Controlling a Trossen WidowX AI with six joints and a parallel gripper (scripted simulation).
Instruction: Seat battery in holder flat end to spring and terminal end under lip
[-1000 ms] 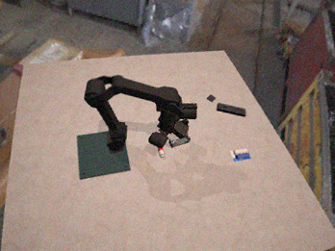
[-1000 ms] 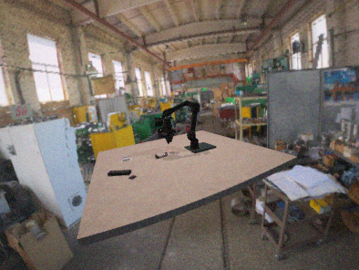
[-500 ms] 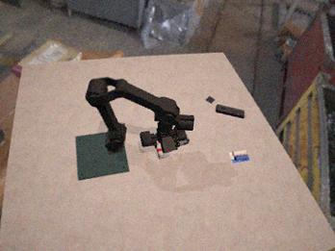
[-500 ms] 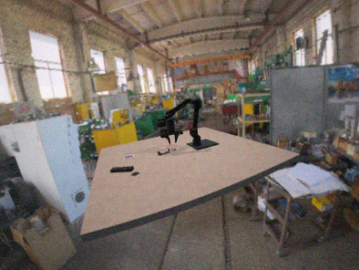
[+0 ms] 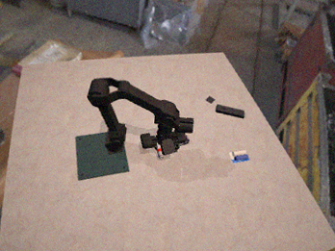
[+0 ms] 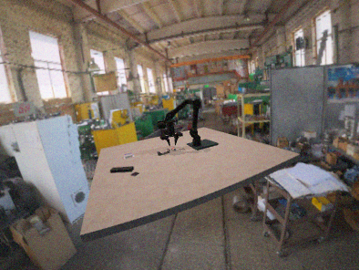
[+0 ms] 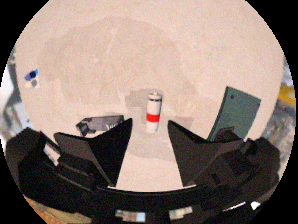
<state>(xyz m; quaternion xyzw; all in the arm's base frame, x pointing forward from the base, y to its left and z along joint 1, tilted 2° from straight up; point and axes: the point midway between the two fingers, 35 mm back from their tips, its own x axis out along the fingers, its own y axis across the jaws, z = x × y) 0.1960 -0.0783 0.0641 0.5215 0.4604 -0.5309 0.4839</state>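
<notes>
Now: gripper tip 1 cm past the battery and 3 cm above it. Also, from my gripper tip: long black bar: 46 cm ahead, 14 cm to the left, 3 cm below; small black piece: 39 cm ahead, 25 cm to the left, 4 cm below; white block: 37 cm ahead, 13 cm to the right, 3 cm below.
</notes>
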